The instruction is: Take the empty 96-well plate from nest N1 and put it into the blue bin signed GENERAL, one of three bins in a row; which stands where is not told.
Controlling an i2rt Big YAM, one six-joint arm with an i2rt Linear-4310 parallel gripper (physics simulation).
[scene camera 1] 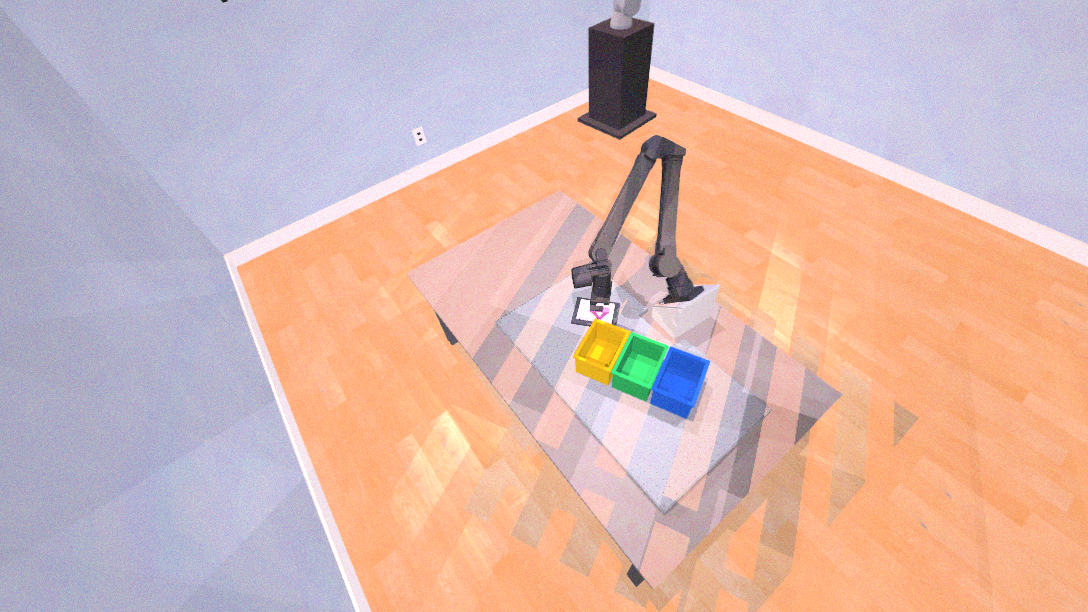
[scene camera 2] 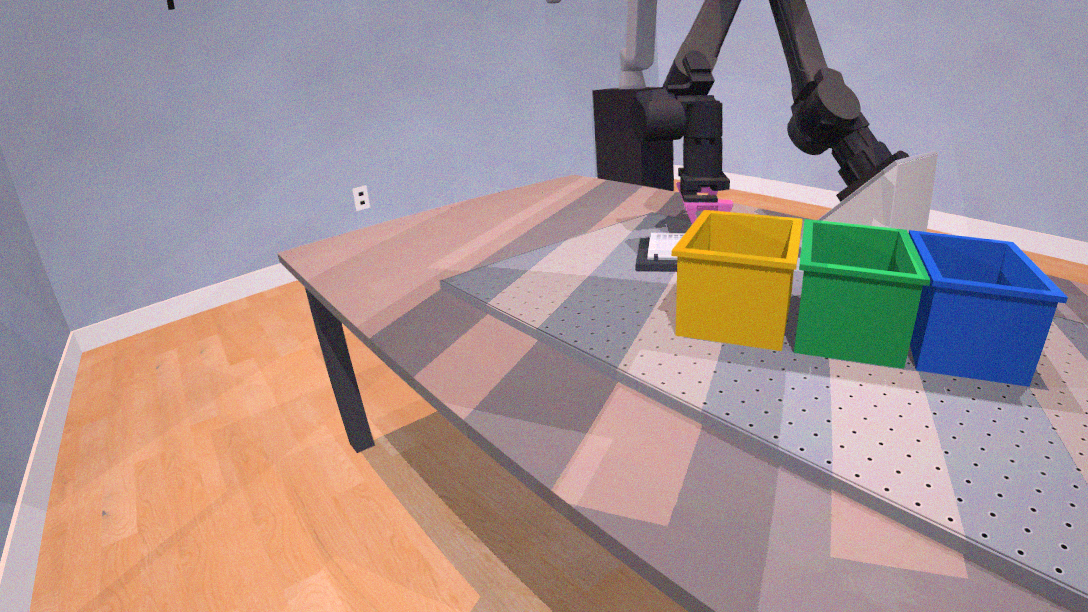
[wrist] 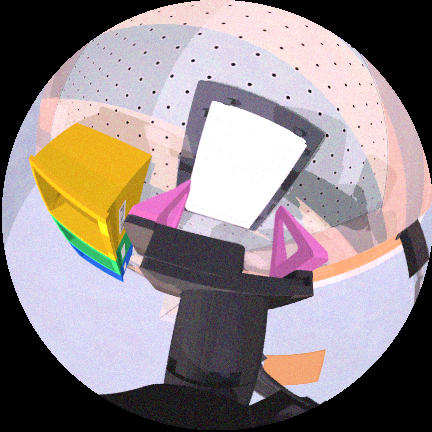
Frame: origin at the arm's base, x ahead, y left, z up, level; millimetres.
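Seen in the pictures: gripper, fingertip midpoint: (scene camera 1: pixel 600 308) (wrist: pixel 236 196); arm's base, link origin: (scene camera 1: pixel 684 296) (scene camera 2: pixel 877 182).
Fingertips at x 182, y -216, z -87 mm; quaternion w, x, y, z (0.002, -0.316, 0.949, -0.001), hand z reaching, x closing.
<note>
Offsets run from my fingertips to a thing's middle. Level surfaces: height alone.
The white 96-well plate @(15 mm ahead, 10 mm right, 10 mm down) (scene camera 1: pixel 585 310) (scene camera 2: pixel 664 245) (wrist: pixel 245 160) lies flat in the dark nest @(14 mm ahead, 10 mm right, 18 mm down) (scene camera 1: pixel 575 312) (scene camera 2: pixel 654 265) (wrist: pixel 201 97) beside the yellow bin. My gripper (scene camera 1: pixel 599 312) (scene camera 2: pixel 705 211) (wrist: pixel 236 196) is open, pink fingers pointing down, above the plate's near part in the wrist view, with nothing between them. The blue bin (scene camera 1: pixel 680 382) (scene camera 2: pixel 977 334) (wrist: pixel 101 266) stands at the end of the row farthest from the nest; its inside looks empty in scene camera 1. No sign on it can be read.
The yellow bin (scene camera 1: pixel 592 367) (scene camera 2: pixel 730 304) (wrist: pixel 92 162) is nearest the nest, and the green bin (scene camera 1: pixel 630 382) (scene camera 2: pixel 855 323) stands between yellow and blue. A pale angled block (scene camera 1: pixel 682 318) (scene camera 2: pixel 886 196) is by the arm's base. All stand on a perforated board @(29 mm down) (scene camera 1: pixel 660 471) (scene camera 2: pixel 829 411).
</note>
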